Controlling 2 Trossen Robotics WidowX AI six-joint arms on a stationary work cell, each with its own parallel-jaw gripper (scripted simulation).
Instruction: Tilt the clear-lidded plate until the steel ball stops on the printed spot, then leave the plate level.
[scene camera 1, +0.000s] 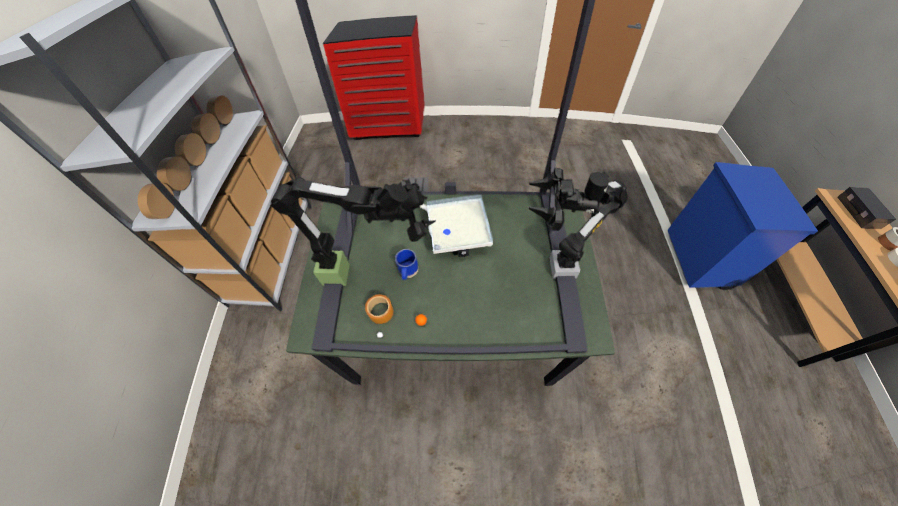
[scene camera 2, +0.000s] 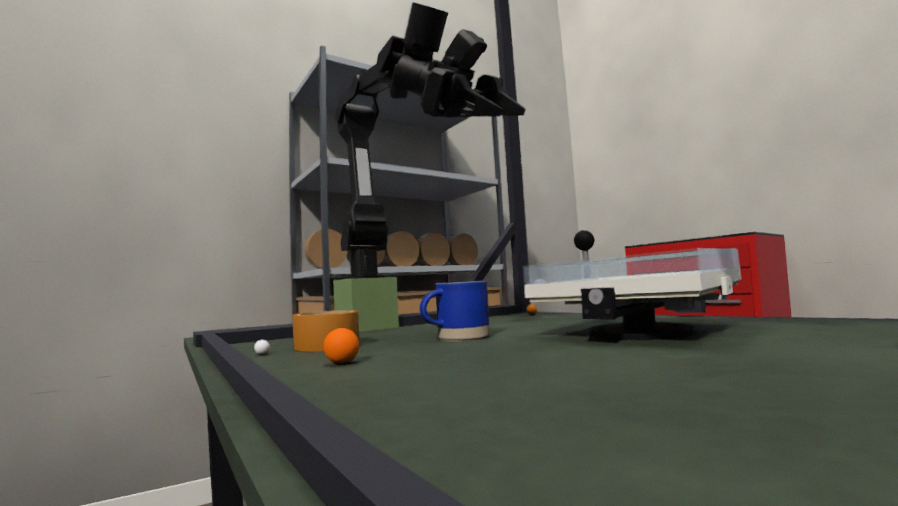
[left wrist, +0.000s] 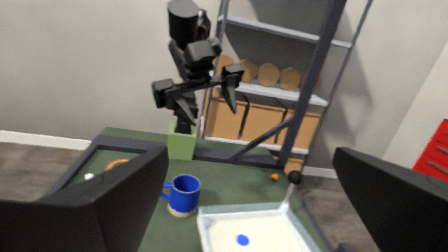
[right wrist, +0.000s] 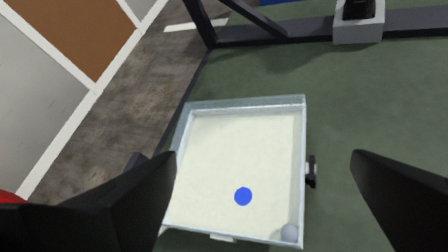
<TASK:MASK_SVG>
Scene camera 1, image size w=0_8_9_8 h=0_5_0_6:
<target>left gripper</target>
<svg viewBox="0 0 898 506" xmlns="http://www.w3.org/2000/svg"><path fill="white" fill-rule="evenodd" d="M555 168L548 178L529 183L533 187L548 190L553 187L555 189L555 214L554 207L548 209L529 207L529 210L549 222L552 231L559 231L565 223L565 212L563 209L572 210L572 213L580 211L583 204L583 193L579 189L573 190L572 179L564 180L563 170Z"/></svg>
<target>right gripper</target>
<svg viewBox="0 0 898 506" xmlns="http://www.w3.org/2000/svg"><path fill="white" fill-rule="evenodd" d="M401 180L399 184L406 189L408 198L394 211L394 216L389 221L401 220L401 222L409 220L410 227L407 229L409 240L416 242L426 235L426 227L436 221L422 220L417 222L414 210L424 205L424 200L427 200L428 197L422 195L421 191L417 190L416 186L410 183L410 180Z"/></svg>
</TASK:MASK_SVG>
